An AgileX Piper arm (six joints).
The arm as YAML. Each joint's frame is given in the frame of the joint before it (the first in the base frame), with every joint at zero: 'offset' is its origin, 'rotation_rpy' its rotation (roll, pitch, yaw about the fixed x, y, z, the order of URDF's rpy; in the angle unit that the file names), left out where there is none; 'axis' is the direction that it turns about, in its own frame. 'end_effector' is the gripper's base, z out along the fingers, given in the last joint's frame.
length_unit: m
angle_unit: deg
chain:
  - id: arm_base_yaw
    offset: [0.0, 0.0, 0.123]
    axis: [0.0, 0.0, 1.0]
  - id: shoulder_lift
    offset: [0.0, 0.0, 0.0]
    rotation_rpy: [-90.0, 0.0, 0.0]
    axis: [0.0, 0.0, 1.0]
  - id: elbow
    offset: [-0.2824, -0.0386, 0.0]
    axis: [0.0, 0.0, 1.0]
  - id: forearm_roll
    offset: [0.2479, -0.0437, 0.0]
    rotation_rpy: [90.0, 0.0, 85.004]
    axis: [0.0, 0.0, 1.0]
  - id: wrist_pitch
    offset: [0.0, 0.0, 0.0]
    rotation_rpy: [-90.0, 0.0, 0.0]
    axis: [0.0, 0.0, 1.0]
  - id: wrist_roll
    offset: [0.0, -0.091, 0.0]
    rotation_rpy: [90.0, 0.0, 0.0]
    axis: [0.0, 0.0, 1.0]
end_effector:
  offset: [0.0, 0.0, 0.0]
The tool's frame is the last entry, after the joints.
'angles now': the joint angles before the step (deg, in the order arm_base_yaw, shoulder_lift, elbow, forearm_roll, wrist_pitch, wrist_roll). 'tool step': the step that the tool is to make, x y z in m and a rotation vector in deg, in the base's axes. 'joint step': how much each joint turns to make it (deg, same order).
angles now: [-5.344 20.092 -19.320 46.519 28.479 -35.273]
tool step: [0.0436 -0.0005 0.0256 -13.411 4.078 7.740]
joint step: [0.032 16.020 -9.874 -0.057 3.545 -15.646]
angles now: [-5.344 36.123 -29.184 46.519 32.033 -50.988]
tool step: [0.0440 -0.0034 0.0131 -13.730 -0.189 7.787]
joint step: [-0.024 12.510 -7.931 0.027 0.789 -16.852]
